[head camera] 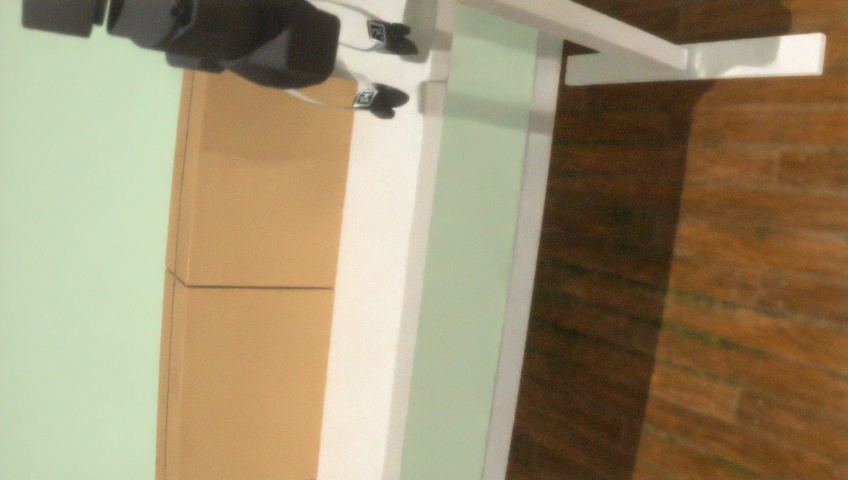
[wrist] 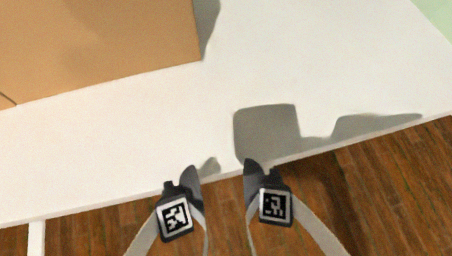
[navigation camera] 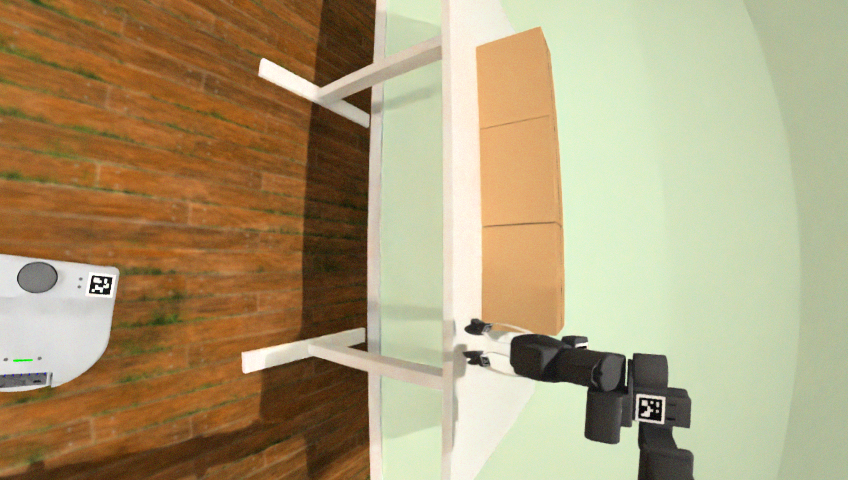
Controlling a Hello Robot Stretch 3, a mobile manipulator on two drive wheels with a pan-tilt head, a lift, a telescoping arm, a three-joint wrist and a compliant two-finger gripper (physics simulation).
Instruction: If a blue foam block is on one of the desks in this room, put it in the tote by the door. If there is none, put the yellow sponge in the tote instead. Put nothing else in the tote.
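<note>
A white desk (head camera: 377,226) (navigation camera: 465,178) (wrist: 325,60) stands along the green wall. My gripper (head camera: 399,72) (navigation camera: 473,342) (wrist: 221,180) is open, with no object between its fingers. It hangs above the desk's front edge, and its fingertips overlap that edge in the wrist view. Shadows fall on the desk top near the fingers. A blue foam block, the yellow sponge and the tote do not show in these views. The desk top behind the boxes is partly hidden.
Cardboard boxes (head camera: 261,178) (navigation camera: 517,178) (wrist: 100,45) stand in a row on the desk, close to the gripper. The desk's legs (navigation camera: 380,69) reach out over the wooden floor (head camera: 743,237) (navigation camera: 178,178). My base (navigation camera: 59,327) is at the left of the navigation view.
</note>
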